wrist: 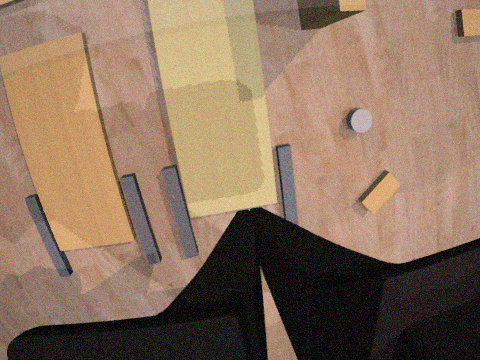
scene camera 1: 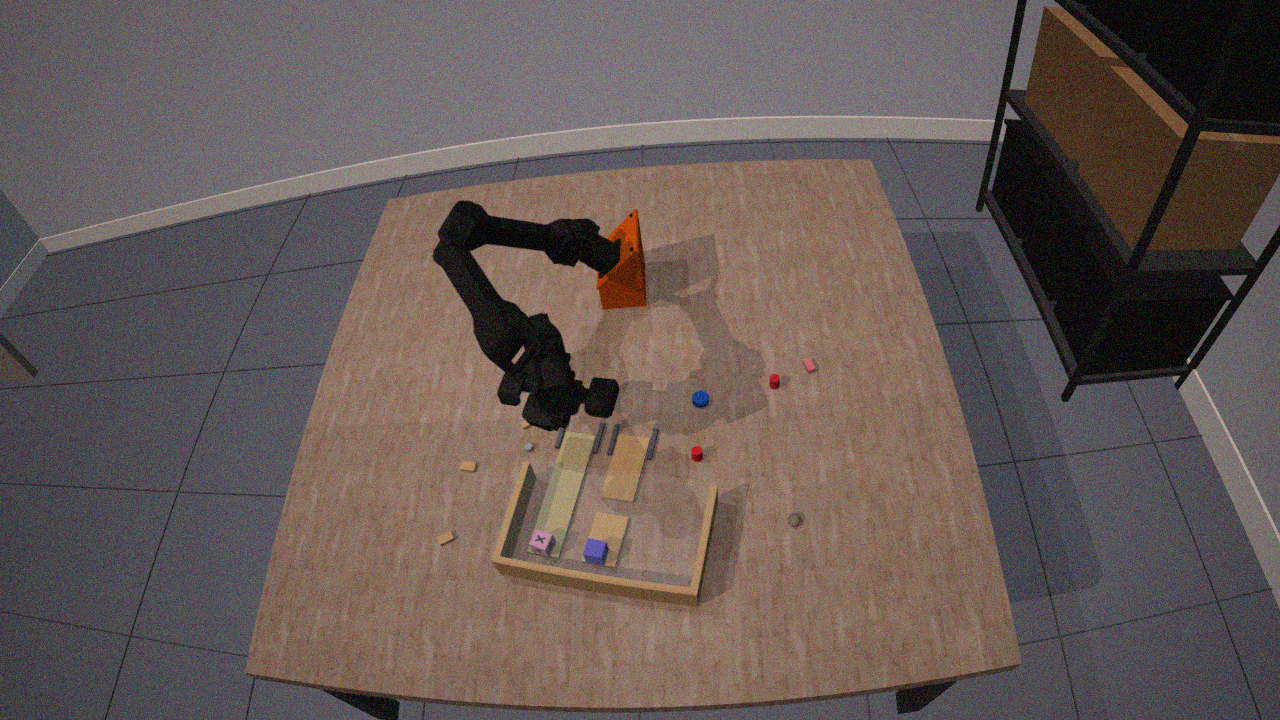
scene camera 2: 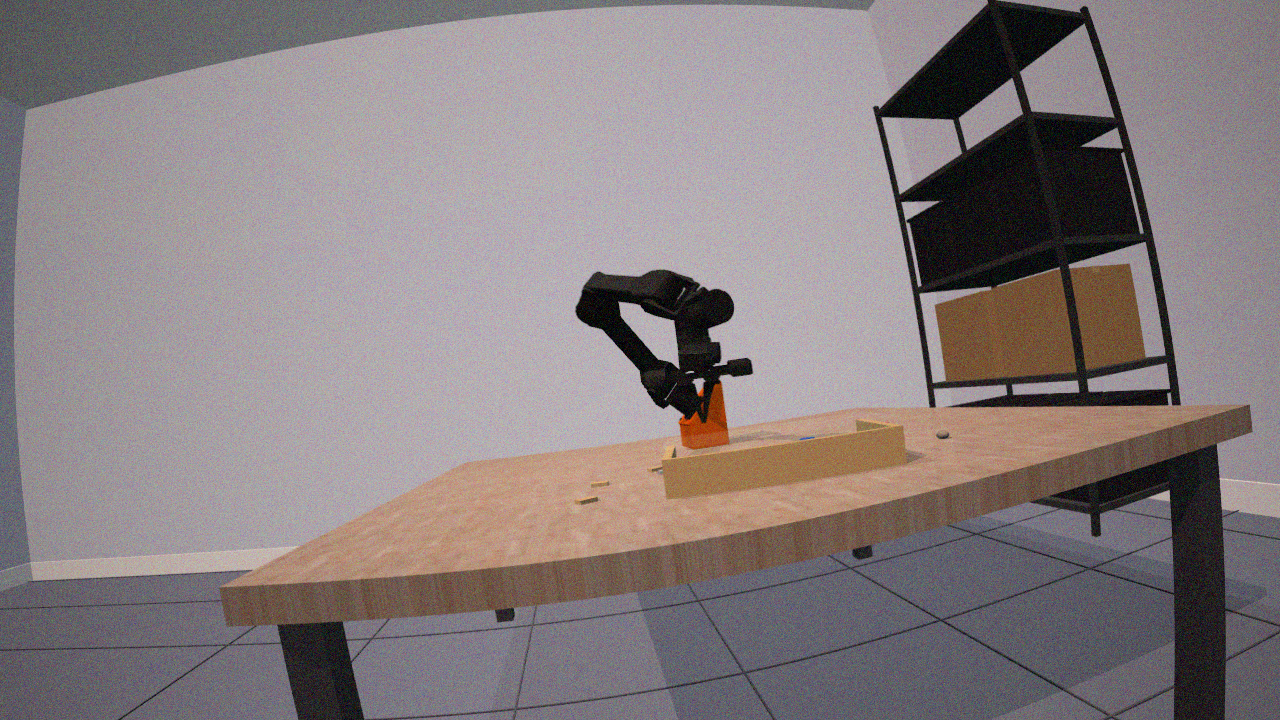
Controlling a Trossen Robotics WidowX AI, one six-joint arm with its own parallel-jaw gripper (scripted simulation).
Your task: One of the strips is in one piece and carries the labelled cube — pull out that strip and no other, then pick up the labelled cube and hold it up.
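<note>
A strip in view. My gripper: shut, holds nothing, seen in scene camera 1 and the wrist view.
</note>
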